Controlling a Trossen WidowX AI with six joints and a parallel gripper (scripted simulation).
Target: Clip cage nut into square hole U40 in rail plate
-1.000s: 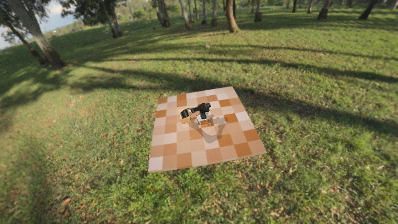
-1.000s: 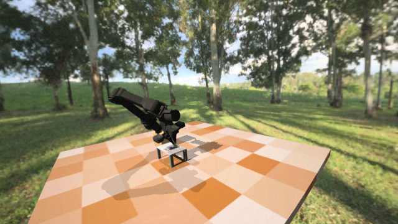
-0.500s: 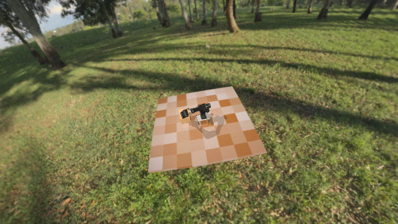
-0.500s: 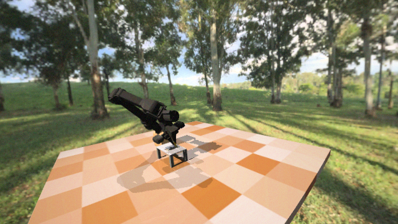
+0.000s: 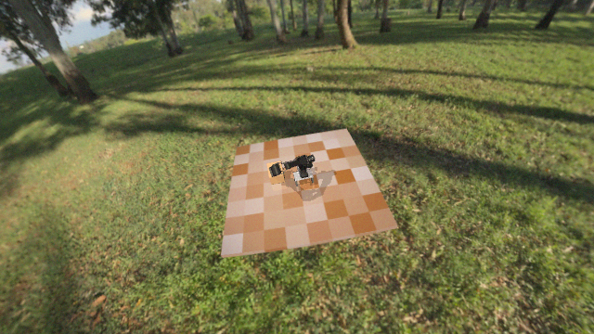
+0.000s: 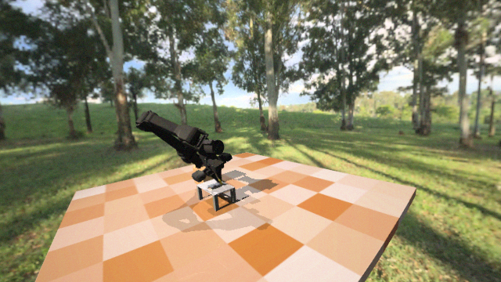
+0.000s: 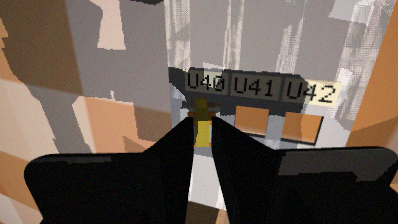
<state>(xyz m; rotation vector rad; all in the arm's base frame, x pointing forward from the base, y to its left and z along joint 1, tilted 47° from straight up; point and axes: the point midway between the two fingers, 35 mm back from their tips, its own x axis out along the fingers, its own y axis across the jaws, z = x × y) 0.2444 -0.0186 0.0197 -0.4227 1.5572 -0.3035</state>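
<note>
Now: gripper tip 1 cm above the cage nut.
</note>
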